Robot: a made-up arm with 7 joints.
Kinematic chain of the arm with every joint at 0, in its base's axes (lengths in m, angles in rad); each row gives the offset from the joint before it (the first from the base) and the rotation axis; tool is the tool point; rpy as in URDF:
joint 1: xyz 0 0 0.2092 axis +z
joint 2: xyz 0 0 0 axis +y
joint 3: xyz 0 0 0.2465 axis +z
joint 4: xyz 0.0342 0 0 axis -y
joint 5: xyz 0.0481 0 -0.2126 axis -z
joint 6: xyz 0 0 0 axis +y
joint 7: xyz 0.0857 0 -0.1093 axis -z
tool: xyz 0 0 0 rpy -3.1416 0 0
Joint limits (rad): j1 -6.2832..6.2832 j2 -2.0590..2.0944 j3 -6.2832..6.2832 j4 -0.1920..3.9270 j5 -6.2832..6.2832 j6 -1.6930..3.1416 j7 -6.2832..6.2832
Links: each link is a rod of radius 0.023 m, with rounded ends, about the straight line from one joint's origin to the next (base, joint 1, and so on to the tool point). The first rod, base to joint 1, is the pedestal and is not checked.
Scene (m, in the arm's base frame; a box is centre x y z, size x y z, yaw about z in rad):
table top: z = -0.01
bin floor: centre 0.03 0.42 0 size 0.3 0.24 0.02 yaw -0.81
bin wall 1: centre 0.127 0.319 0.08 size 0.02 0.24 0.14 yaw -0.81
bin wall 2: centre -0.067 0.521 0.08 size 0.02 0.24 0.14 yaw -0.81
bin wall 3: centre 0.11 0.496 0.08 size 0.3 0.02 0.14 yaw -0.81
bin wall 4: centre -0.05 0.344 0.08 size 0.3 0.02 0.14 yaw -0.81
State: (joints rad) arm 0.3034 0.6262 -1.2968 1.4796 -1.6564 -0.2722 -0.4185
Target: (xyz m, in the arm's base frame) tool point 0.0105 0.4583 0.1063
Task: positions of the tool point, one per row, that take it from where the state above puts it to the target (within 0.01 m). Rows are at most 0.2 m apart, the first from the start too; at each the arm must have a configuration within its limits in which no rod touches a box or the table.
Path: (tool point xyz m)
1: 0.4344 -0.0175 0.2782
2: 0.4142 0.1569 0.2580
3: 0.3251 0.3100 0.2437
4: 0.1824 0.4160 0.2366
5: 0.0105 0.4583 0.2375
6: 0.0105 0.4583 0.1063

